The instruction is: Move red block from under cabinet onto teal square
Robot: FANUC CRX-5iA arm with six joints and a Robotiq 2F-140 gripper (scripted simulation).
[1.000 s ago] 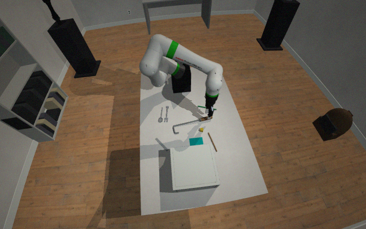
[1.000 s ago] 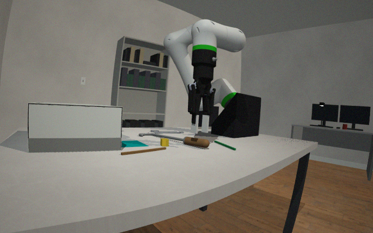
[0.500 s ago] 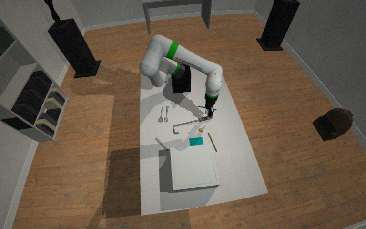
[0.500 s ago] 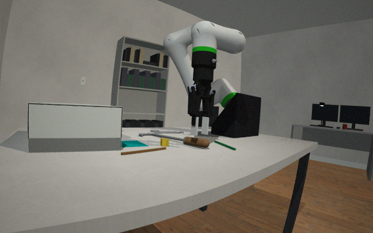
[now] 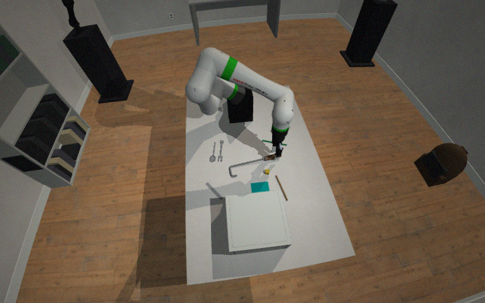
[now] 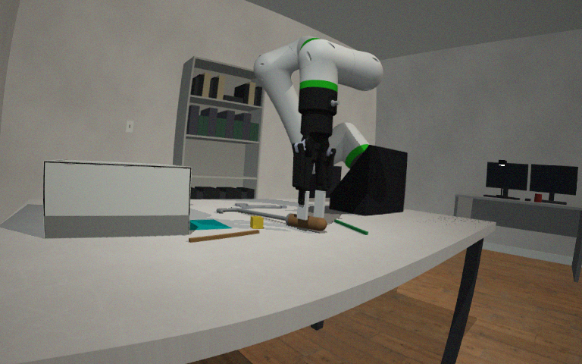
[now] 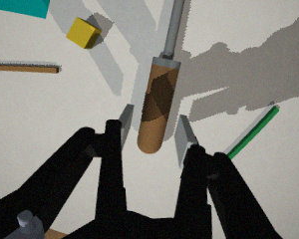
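My gripper is now 110 mm short of the yellow cube, 70 mm to the left of it and 50 mm above it. The rest, counted from my hand: tool 130 mm to the right, 60 mm ahead, 50 mm below; green stick 120 mm behind, 60 mm below, 20 mm to the left; teal square 220 mm ahead, 120 mm to the right, 60 mm below.
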